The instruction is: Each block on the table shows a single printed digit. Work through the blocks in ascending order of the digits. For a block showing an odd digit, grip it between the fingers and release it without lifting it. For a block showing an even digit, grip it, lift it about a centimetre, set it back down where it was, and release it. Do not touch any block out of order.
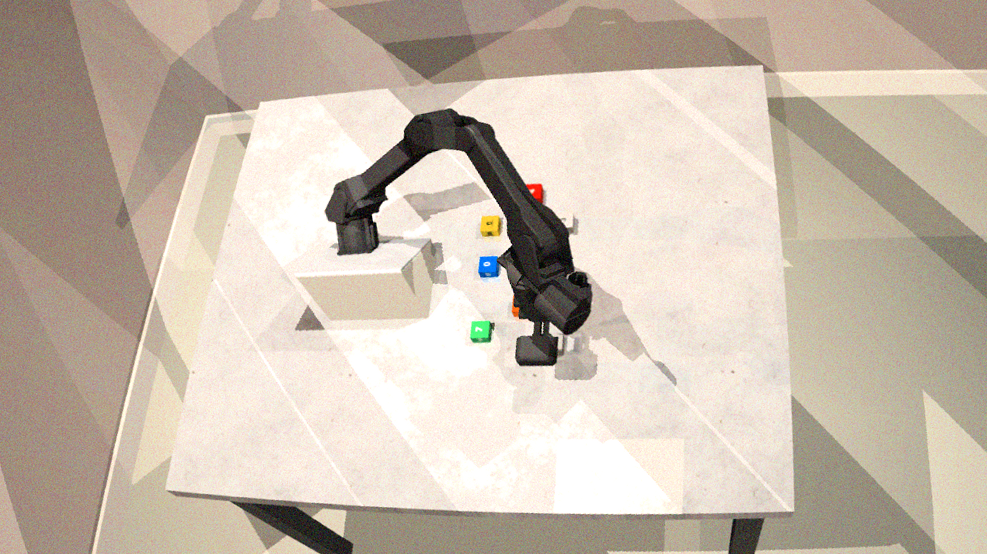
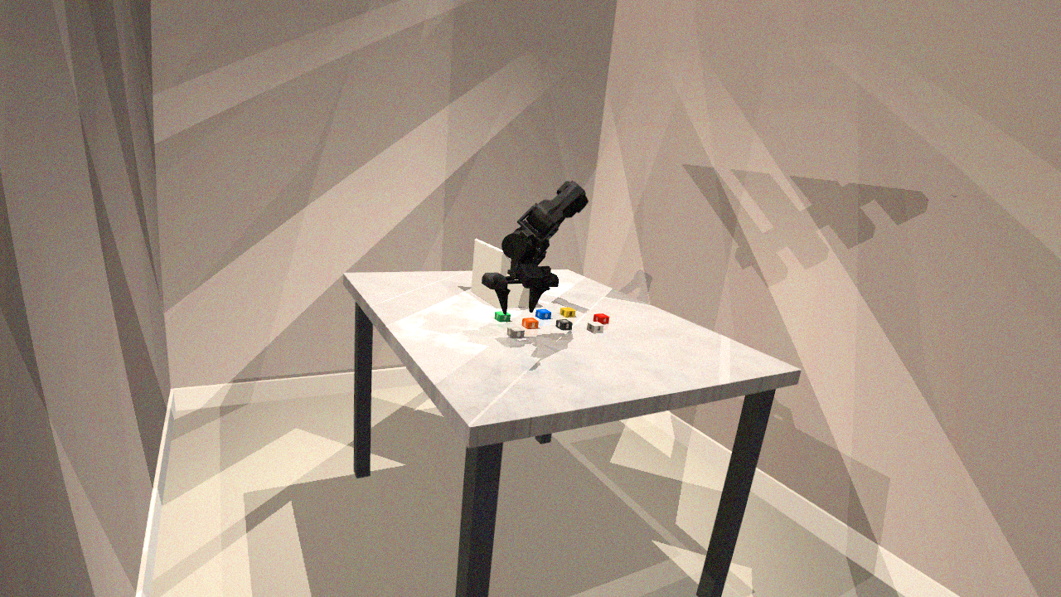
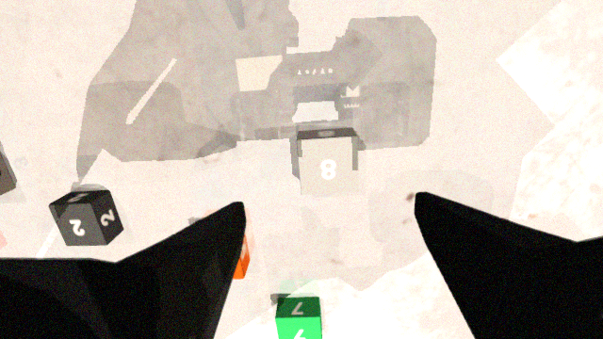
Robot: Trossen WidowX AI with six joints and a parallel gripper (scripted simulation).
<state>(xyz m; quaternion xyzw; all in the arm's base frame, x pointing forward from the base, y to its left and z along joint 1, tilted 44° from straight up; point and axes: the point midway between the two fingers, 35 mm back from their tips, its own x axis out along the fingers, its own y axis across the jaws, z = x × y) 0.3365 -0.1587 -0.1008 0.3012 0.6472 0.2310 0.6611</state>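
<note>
The grey 8 block is 5 cm below my gripper tip. The rest, counted from my gripper tip: dark grey 2 block: 2 cm behind, 16 cm to the left, 5 cm below; orange block: 5 cm behind, 8 cm to the left, 5 cm below; green 7 block: 12 cm behind, 3 cm to the left, 5 cm below.
</note>
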